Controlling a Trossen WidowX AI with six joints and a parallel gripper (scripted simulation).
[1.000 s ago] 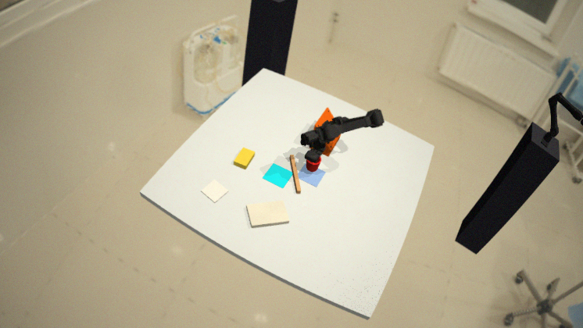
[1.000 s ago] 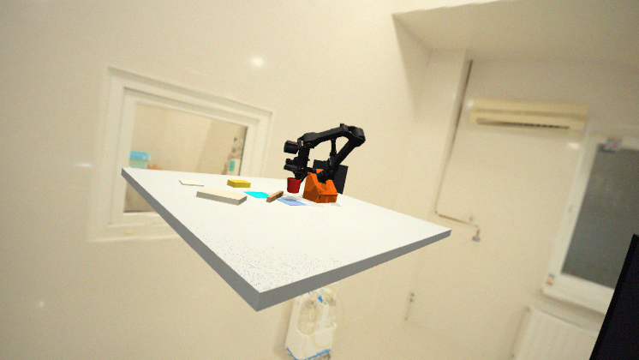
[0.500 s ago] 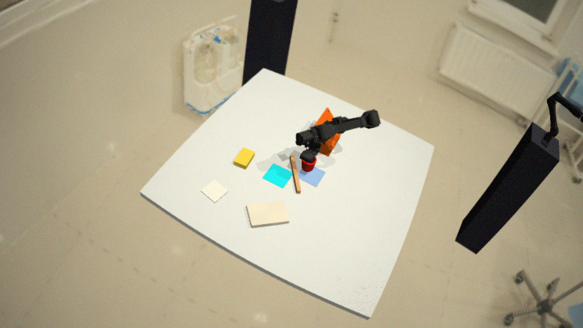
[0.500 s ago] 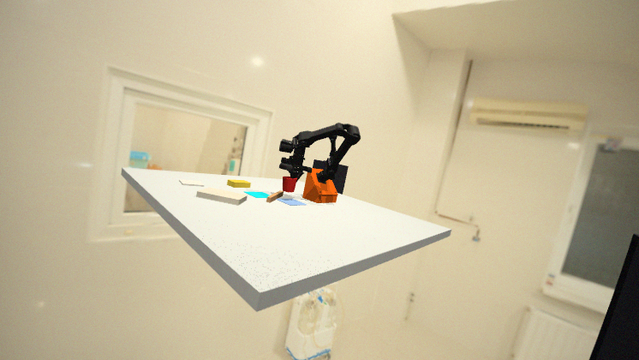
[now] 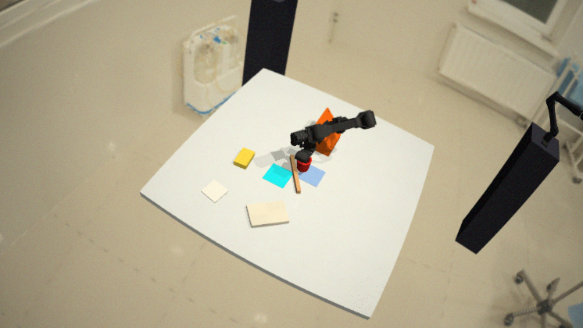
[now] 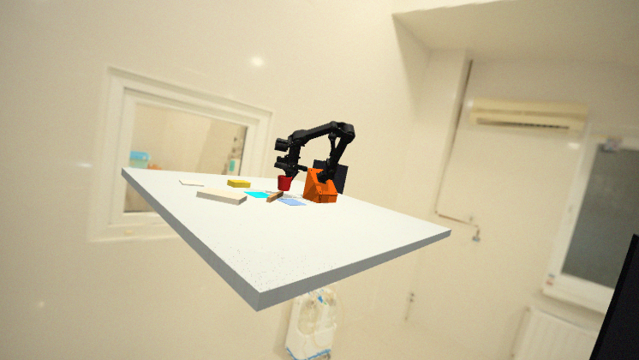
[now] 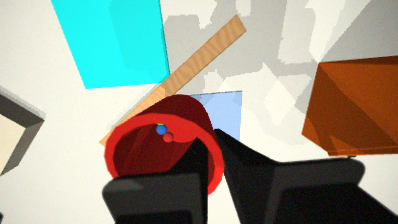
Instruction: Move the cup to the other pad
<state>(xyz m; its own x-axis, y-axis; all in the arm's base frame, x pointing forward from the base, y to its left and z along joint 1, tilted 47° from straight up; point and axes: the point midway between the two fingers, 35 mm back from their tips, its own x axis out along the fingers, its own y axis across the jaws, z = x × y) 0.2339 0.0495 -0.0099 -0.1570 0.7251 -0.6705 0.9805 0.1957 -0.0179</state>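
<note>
My gripper tip is 40 mm short of the red marble, 20 mm to the right of it and 20 mm above it. From my gripper tip the other things lie so: red cup 30 mm ahead; wooden stick 50 mm ahead, 20 mm to the right, 90 mm below; blue marble 50 mm ahead, 10 mm to the left, 20 mm below.
</note>
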